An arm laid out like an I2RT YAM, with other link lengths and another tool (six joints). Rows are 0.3 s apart.
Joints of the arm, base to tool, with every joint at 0 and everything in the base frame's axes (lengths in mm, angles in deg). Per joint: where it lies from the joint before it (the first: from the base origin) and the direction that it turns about. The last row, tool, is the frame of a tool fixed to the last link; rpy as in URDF.
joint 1: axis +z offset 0 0 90.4
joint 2: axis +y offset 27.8 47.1 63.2
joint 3: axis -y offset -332.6 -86.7 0
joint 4: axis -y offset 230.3 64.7 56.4
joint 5: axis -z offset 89.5 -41 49
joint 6: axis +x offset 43.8 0 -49.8
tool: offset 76 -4 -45 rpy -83.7 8.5 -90
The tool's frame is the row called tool.
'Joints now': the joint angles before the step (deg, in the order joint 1, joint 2, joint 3, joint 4, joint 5, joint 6). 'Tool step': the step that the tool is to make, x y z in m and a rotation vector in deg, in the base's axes. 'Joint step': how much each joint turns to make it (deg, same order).
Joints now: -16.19, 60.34, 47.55, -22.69, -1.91, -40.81
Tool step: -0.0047, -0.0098, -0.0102, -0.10, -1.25, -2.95
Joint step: -2.35, -0.49, -3.38, 4.13, 0.34, 0.57
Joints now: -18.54, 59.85, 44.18, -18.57, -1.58, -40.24
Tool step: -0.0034, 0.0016, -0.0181, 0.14, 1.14, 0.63
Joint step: -0.03, -0.03, -3.68, 2.51, -0.41, -0.56
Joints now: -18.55, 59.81, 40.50, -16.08, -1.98, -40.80
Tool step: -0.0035, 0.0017, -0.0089, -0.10, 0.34, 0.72
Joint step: -0.06, -0.54, -2.15, 1.29, -0.52, -0.62
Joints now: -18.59, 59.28, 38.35, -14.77, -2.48, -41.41
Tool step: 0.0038, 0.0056, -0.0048, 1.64, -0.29, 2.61
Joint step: 0.03, 0.40, -0.72, 0.86, -3.06, -0.18
